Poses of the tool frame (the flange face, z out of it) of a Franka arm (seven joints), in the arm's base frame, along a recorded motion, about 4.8 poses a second.
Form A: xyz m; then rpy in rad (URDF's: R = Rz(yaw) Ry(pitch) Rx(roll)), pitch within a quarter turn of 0, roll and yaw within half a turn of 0.
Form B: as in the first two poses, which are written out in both.
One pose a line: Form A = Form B
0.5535, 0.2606, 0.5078, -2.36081, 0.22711, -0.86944 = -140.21, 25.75, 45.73, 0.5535, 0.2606, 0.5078
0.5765, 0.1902, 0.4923, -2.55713, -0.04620, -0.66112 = -153.69, 21.66, 31.96, 0.5765, 0.1902, 0.4923
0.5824, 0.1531, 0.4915, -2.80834, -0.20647, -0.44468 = -167.09, 18.40, 21.38, 0.5824, 0.1531, 0.4915
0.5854, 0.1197, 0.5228, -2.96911, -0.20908, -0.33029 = -174.31, 14.42, 17.16, 0.5854, 0.1197, 0.5228
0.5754, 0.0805, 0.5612, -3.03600, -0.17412, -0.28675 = -176.94, 11.25, 15.60, 0.5754, 0.0805, 0.5612
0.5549, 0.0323, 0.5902, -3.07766, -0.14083, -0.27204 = -178.61, 8.75, 15.22, 0.5549, 0.0323, 0.5902
